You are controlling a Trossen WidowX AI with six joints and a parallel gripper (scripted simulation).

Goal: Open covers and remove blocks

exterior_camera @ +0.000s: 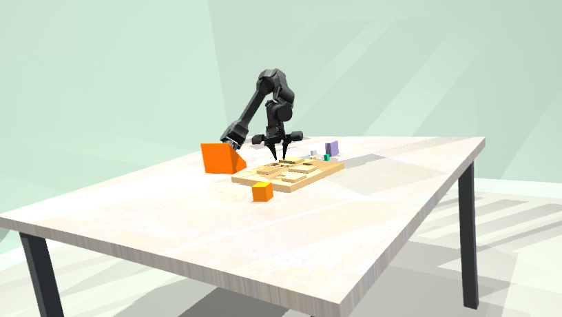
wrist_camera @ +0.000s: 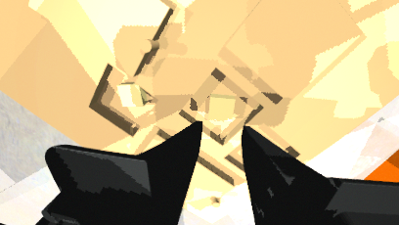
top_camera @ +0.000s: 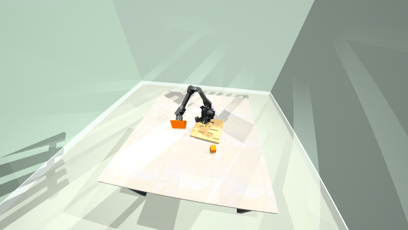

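Now: the grey block 2 cm behind my gripper tip, 27 cm to the left of it and 4 cm below it. From my gripper tip the other things lie so: purple block 7 cm ahead, 28 cm to the left, 2 cm below; orange cube 12 cm ahead, 27 cm to the right, 3 cm below; green block 9 cm ahead, 19 cm to the left, 4 cm below.
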